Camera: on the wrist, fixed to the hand. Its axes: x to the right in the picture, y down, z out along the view.
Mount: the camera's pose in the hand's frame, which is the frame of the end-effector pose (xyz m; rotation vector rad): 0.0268 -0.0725 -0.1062 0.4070 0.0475 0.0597
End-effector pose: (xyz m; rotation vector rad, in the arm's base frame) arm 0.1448 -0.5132 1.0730 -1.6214 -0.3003 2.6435
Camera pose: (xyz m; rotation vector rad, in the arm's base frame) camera 0.2209 -0.4229 1.0155 -1.5698 0.2752 2.4841
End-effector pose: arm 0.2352 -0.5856 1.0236 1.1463 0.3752 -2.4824
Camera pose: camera 0.2582 -0.4855 0.9417 1.3458 -0.1614 -2.5506
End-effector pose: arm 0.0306 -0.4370 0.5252 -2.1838 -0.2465 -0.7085
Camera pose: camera -0.0192 -0.4713 0.6418 -1.7782 -0.2736 -0.6152
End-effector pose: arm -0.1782 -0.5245 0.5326 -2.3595 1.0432 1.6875
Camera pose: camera -0.0469 -0.5258 0.5285 -2.1313 1.3290 1.2861
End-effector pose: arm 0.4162 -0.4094 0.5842 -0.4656 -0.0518 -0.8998
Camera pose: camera 0.3618 -0.5113 0.5217 -0.0662 -0.1732 -0.8155
